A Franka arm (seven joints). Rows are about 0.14 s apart.
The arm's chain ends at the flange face. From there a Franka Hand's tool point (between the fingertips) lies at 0.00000 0.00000 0.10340 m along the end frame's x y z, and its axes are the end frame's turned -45 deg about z.
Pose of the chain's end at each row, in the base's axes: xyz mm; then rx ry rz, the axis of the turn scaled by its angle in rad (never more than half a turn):
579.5 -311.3 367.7 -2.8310 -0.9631 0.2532
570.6 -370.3 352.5 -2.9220 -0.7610 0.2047
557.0 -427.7 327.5 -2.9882 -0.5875 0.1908
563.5 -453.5 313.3 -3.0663 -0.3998 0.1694
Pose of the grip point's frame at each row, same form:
558.5 -303.2 266.8 -2.2116 -1.9421 0.1507
554.2 -362.3 250.7 -2.3776 -1.7980 0.1208
542.6 -421.1 225.3 -2.5047 -1.6655 0.1220
551.7 -450.4 210.6 -2.6482 -1.5246 0.1285

